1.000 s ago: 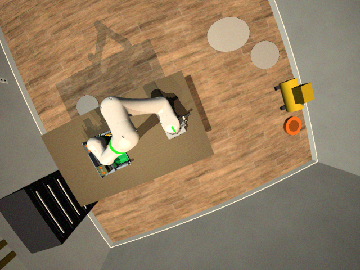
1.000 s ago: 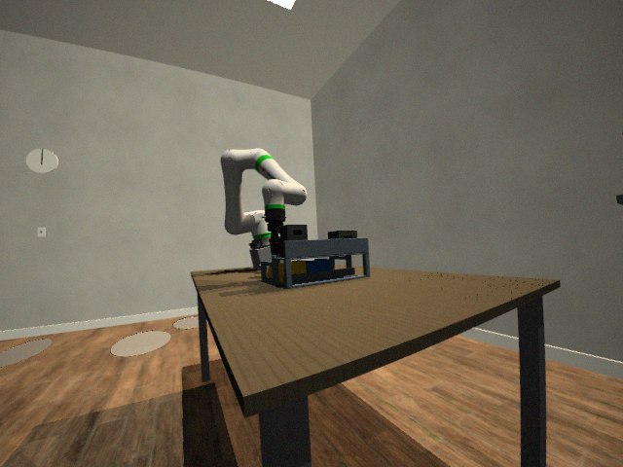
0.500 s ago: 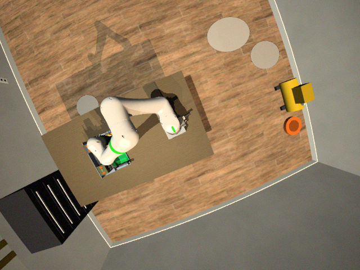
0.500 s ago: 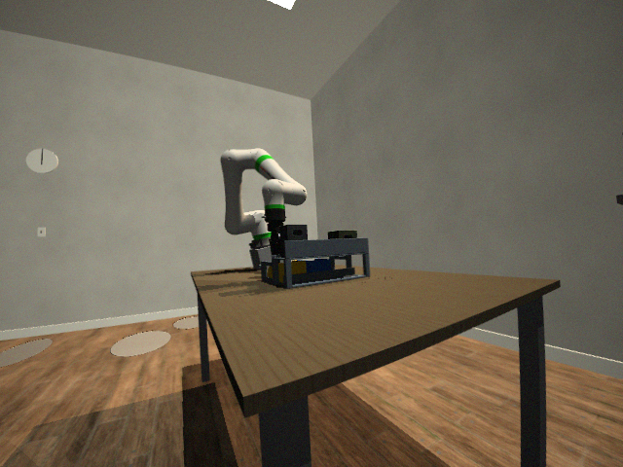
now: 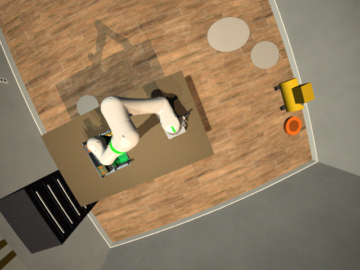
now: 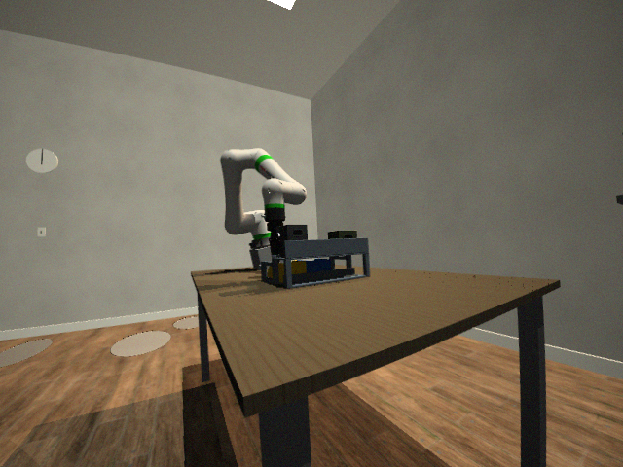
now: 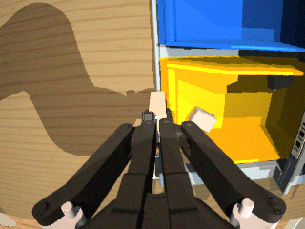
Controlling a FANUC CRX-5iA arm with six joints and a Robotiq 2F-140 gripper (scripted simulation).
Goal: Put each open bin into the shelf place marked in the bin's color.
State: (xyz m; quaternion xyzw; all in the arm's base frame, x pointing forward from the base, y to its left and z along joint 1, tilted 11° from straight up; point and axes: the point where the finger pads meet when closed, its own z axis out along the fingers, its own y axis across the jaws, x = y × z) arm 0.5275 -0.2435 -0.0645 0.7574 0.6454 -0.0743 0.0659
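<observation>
My hand is 100 mm short of the yellow bin, 20 mm to the left of it and 10 mm above it. Also, from my hand: blue bin 110 mm ahead, 100 mm to the left, 10 mm below; blue mark 110 mm ahead, 100 mm to the left, 50 mm below; yellow mark 100 mm ahead, 50 mm below, 10 mm to the right.
</observation>
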